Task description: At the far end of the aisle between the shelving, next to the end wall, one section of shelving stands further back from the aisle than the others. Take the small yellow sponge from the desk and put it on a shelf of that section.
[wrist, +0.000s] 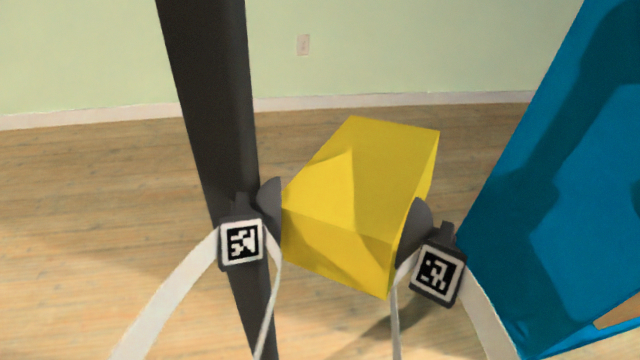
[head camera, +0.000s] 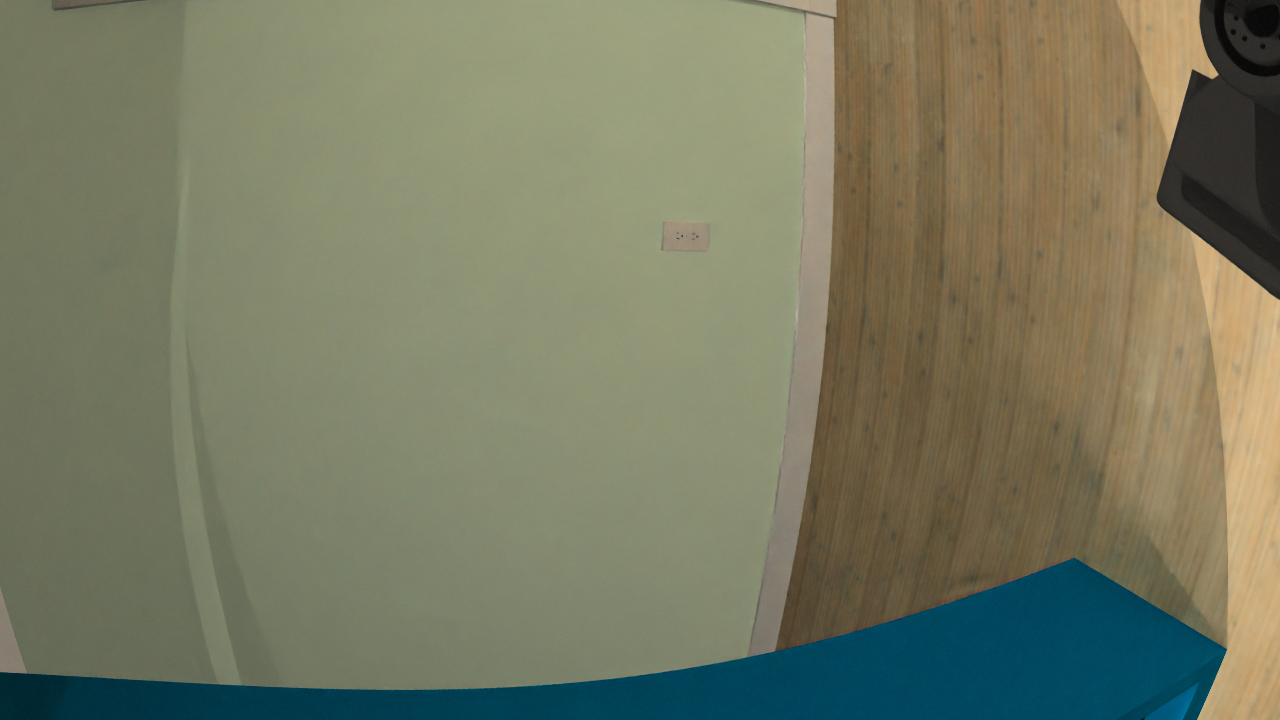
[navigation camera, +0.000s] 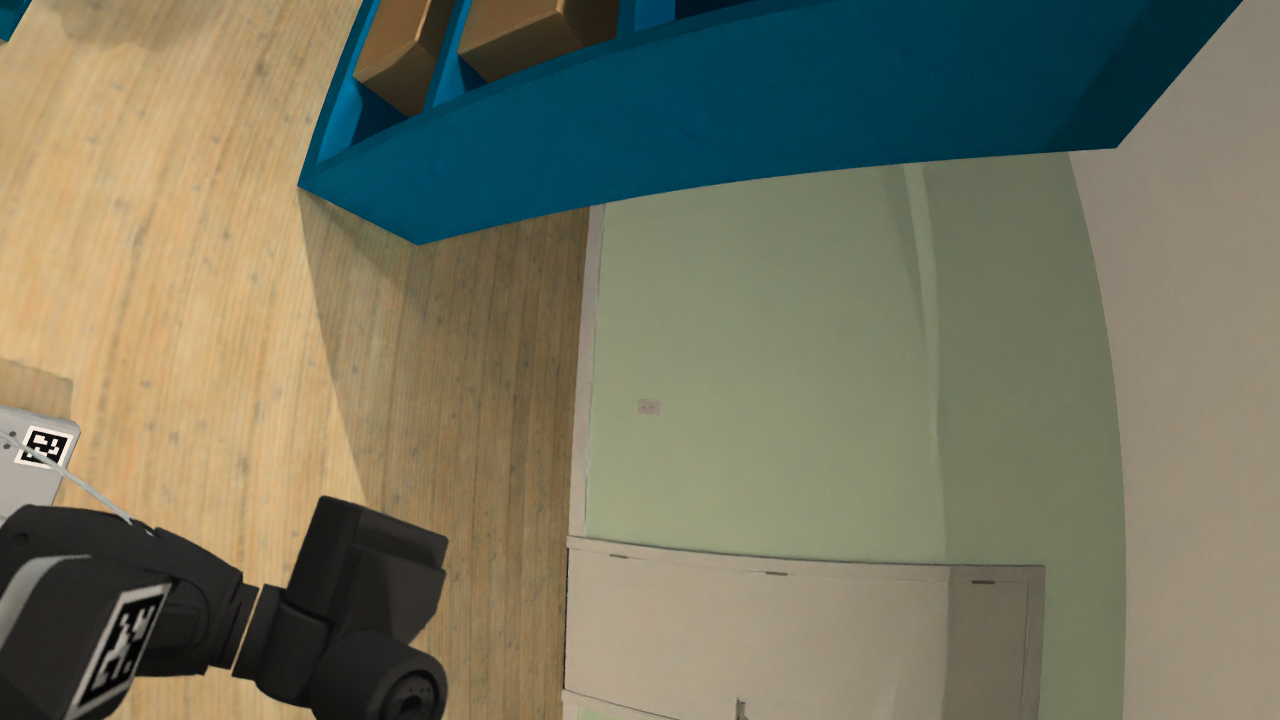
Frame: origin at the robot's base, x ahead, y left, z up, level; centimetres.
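Where they show: gripper, fingertip midpoint: (wrist: 344,212).
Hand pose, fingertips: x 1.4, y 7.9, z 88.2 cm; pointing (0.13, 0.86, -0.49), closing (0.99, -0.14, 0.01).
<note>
After its pixels a point has its place.
The yellow sponge (wrist: 357,200) {x 1.5, y 6.2, z 91.1 cm} is between the two fingertips in the wrist view, with both rubber tips against its sides. My gripper (wrist: 344,212) {x 1.4, y 7.9, z 88.2 cm} is shut on it and holds it in the air above the wooden floor. Blue shelving (navigation camera: 716,116) {x 80.9, y -59.6, z 107.3 cm} stands at the top of the navigation view, its side panel facing the camera and brown boxes in its compartments at the left. Blue shelving also shows along the bottom of the head view (head camera: 984,622) {x 83.7, y -74.3, z 35.4 cm} and at the right of the wrist view (wrist: 595,200) {x 61.7, y 38.4, z 59.5 cm}. I cannot tell which section stands further back.
A green wall (head camera: 492,358) {x 92.9, y -196.4, z 84.0 cm} (navigation camera: 760,358) {x 87.3, y -197.6, z 92.7 cm} with a socket (head camera: 685,236) {x 66.0, y -201.4, z 40.2 cm} (navigation camera: 648,406) {x 66.2, y -201.1, z 39.9 cm} (wrist: 303,45) stands beyond the floor (head camera: 984,313) {x 56.1, y -134.4, z 0.0 cm}. A pale door (navigation camera: 760,626) {x -28.8, y -218.3, z 97.0 cm} shows low in the navigation view. My wrist (navigation camera: 358,608) {x 0.9, y -14.3, z 106.7 cm} is near it at the lower left. Brown boxes (navigation camera: 528,40) {x 99.1, y -41.2, z 70.3 cm} sit in the shelving.
</note>
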